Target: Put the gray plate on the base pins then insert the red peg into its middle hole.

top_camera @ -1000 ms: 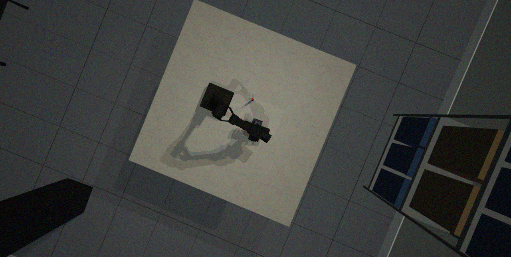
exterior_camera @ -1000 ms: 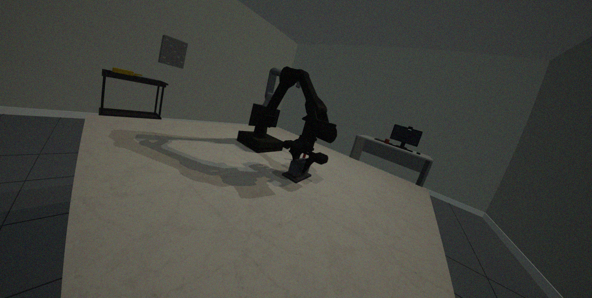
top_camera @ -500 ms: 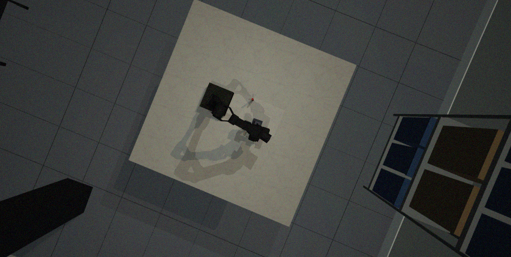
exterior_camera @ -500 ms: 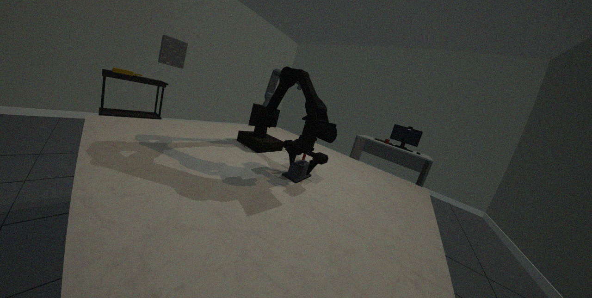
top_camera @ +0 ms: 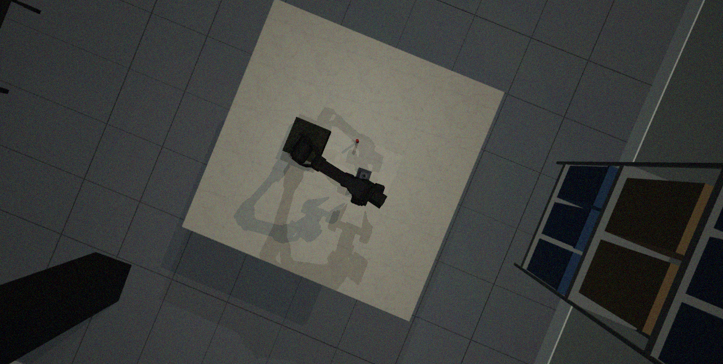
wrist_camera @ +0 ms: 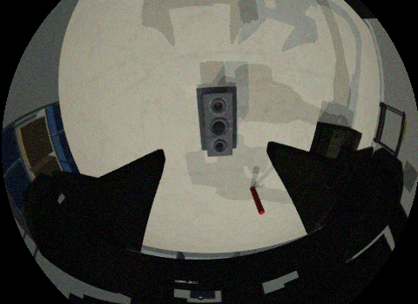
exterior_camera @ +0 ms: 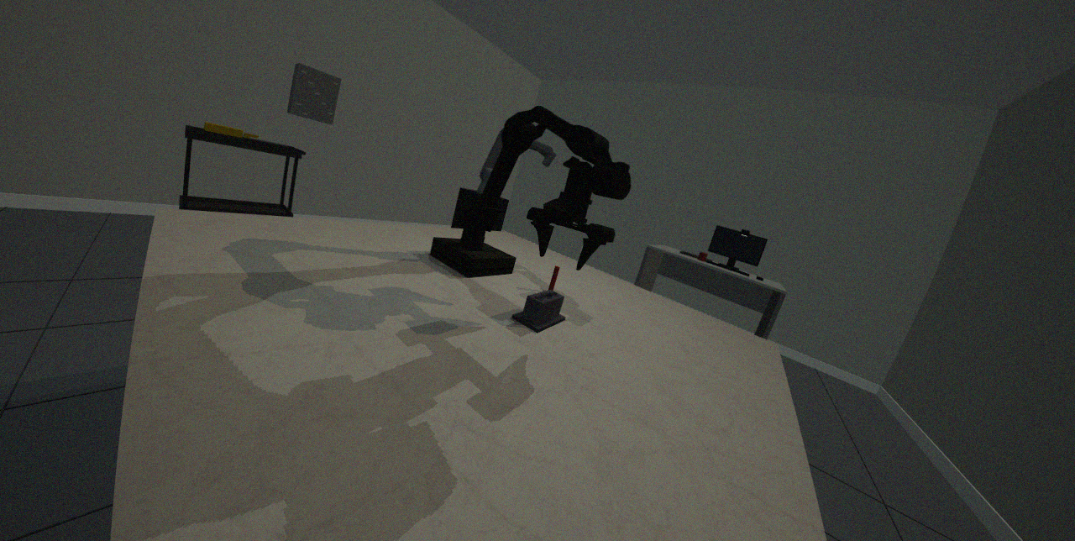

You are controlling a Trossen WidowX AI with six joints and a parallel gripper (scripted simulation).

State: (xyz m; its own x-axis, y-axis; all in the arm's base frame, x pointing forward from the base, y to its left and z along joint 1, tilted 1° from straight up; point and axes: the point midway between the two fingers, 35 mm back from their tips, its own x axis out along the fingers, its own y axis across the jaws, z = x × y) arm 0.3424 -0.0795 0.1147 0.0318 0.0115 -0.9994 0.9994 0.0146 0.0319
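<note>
My gripper tip is 10 cm past the red peg, 19 cm to the right of it and 10 cm above it. Round my gripper tip: dark base 1 cm behind, 13 cm below; then gray plate 1 cm behind, 9 cm below.
</note>
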